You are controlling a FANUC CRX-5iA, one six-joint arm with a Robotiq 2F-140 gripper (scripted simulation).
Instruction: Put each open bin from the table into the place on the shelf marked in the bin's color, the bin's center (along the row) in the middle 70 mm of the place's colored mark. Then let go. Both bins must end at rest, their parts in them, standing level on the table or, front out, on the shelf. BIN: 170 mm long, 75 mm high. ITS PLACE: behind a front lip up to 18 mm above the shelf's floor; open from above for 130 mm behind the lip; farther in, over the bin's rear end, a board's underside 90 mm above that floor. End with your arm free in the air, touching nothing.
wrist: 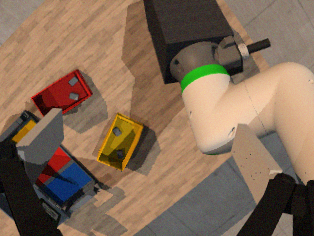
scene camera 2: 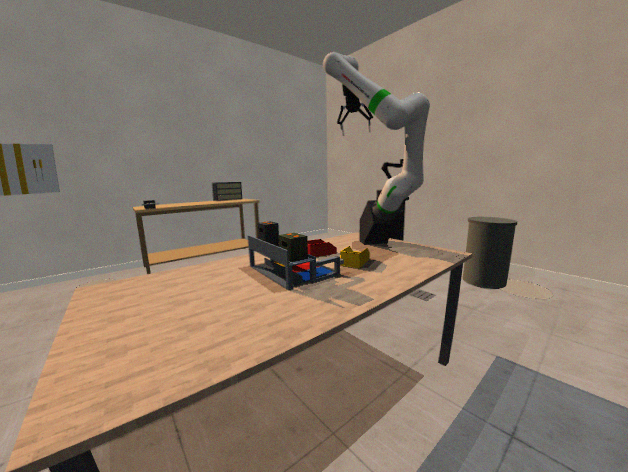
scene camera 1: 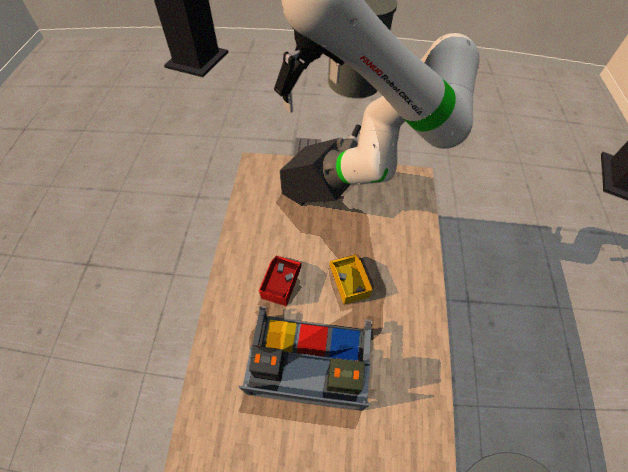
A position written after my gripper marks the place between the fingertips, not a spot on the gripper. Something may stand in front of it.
I see my gripper (scene camera 1: 311, 94), a red bin (scene camera 1: 275, 288), a yellow bin (scene camera 1: 356, 277), a blue-marked place (scene camera 1: 344, 343) and a red mark (scene camera 1: 312, 340).
The red bin is seen too in the wrist view (wrist: 56, 95). The yellow bin also shows in the wrist view (wrist: 127, 141). My gripper shows as well in the wrist view (wrist: 149, 131).
